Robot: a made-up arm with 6 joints. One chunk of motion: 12 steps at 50 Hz.
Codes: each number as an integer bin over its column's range. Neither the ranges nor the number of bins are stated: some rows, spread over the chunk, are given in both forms.
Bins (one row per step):
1: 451 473 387 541 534 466
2: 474 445 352 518 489 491
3: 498 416 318 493 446 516
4: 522 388 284 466 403 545
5: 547 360 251 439 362 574
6: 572 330 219 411 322 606
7: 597 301 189 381 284 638
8: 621 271 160 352 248 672
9: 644 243 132 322 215 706
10: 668 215 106 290 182 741
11: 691 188 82 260 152 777
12: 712 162 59 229 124 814
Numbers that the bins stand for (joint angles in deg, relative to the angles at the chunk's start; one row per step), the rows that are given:
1: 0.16 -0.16 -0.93 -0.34 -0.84 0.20
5: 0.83 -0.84 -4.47 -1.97 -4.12 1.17
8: 1.35 -1.37 -6.84 -3.36 -6.28 2.05
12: 1.99 -2.03 -9.46 -5.33 -8.64 3.33
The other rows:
2: 0.32 -0.33 -1.84 -0.70 -1.70 0.42
3: 0.49 -0.50 -2.72 -1.10 -2.52 0.65
4: 0.66 -0.67 -3.61 -1.54 -3.34 0.91
6: 1.01 -1.02 -5.30 -2.42 -4.88 1.46
7: 1.18 -1.19 -6.08 -2.90 -5.60 1.75
9: 1.51 -1.54 -7.56 -3.84 -6.91 2.36
10: 1.68 -1.71 -8.24 -4.36 -7.54 2.68
11: 1.84 -1.87 -8.87 -4.84 -8.11 3.00

